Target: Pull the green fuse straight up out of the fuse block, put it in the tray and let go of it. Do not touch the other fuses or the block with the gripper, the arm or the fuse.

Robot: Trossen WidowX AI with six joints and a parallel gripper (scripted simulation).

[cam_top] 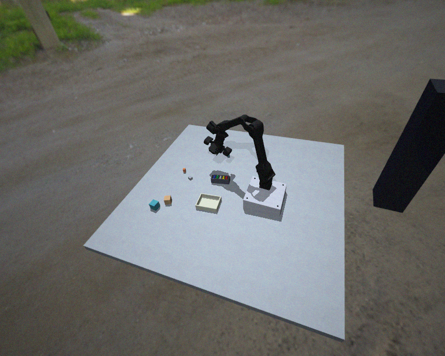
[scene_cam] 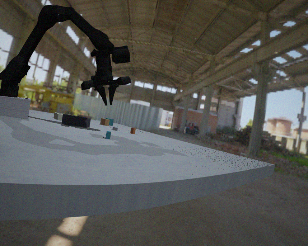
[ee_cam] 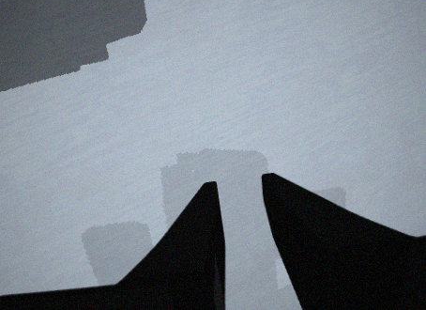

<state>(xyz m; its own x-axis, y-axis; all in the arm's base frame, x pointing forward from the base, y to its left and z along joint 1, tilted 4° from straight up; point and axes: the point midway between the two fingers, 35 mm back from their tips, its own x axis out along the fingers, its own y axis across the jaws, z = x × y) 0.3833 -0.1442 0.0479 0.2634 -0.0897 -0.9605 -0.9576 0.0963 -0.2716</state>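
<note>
Right now my gripper tip is 140 mm to the right of the green fuse, 80 mm above it and 70 mm past it. From my gripper tip the other things lie so: teal cube: 470 mm to the left, 210 mm ahead, 90 mm below; then cream tray: 340 mm to the left, 100 mm below, 100 mm behind; then orange cube: 410 mm to the left, 150 mm ahead, 90 mm below.
</note>
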